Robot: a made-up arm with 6 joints.
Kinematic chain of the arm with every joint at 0, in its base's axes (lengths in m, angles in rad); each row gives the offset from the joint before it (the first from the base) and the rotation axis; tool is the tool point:
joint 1: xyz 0 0 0.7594 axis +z
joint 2: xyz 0.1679 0 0 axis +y
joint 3: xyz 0 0 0.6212 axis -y
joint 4: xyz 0 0 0.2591 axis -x
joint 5: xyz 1.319 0 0 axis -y
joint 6: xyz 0.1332 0 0 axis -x
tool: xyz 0 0 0
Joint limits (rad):
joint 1: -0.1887..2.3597
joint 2: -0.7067..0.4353
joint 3: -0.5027..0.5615
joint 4: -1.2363..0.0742
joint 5: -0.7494..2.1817
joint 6: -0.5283..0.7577
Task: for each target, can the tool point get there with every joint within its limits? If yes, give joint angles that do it. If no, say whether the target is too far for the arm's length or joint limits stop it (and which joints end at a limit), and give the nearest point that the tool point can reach.
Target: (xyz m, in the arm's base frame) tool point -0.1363 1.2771 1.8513
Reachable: yes | joints 1.7047 -0.3967 -0.2753 -0.3679 0.8306 -0.0628
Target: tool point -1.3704 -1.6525 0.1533
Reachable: no: joint limits stop it (at a limit: joint 1, joint 2, joint 3, joint 5) | nearest point -1.0714 0.9582 0.3035 | short by 2.632 m
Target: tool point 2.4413 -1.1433 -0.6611
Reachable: no: too far | nearest point 1.4792 -0.3344 0.3358 | short by 1.604 m
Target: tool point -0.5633 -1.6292 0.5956
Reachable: no: joint limits stop it (at a limit: joint 1, joint 2, joint 3, joint 4, joint 5) | nearest point 1.3583 -0.3643 0.4951 | short by 2.303 m
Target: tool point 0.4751 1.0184 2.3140
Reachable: yes | joints 1.1478 -0.2218 0.2394 -0.1443 0.9125 0.4904
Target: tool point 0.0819 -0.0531 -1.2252
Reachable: no: joint limits stop it (at a limit: joint 1, joint 2, joint 3, joint 5) | nearest point 1.3781 -0.2649 0.2800 | short by 1.998 m
